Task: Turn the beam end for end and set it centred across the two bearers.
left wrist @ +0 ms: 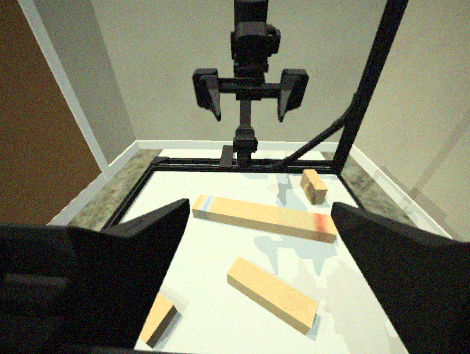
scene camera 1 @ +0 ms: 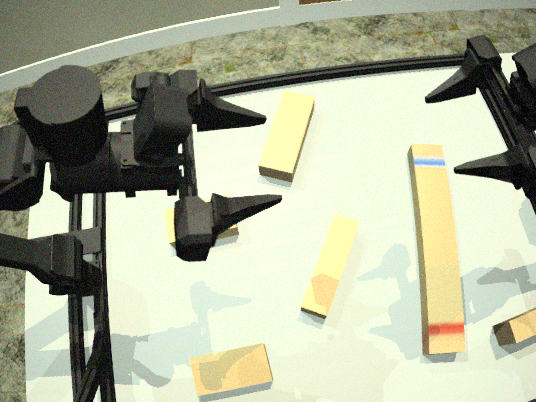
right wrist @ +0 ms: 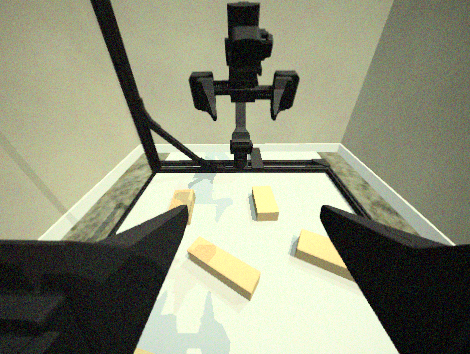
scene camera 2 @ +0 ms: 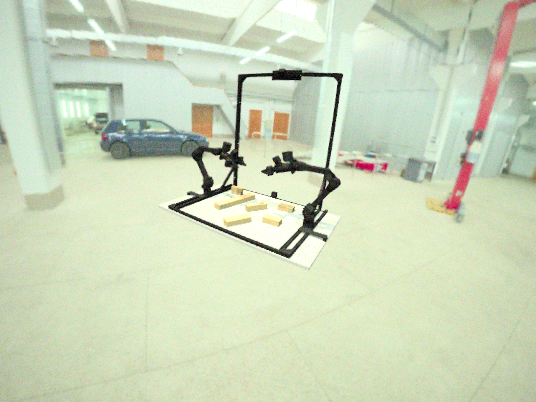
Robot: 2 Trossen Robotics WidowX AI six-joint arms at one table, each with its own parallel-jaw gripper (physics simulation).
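Scene:
A beam (scene camera 1: 442, 320) rests on the table. My left gripper (scene camera 1: 273, 157) is open and holds nothing. My right gripper (scene camera 1: 439, 133) is open as well, and it too holds nothing.

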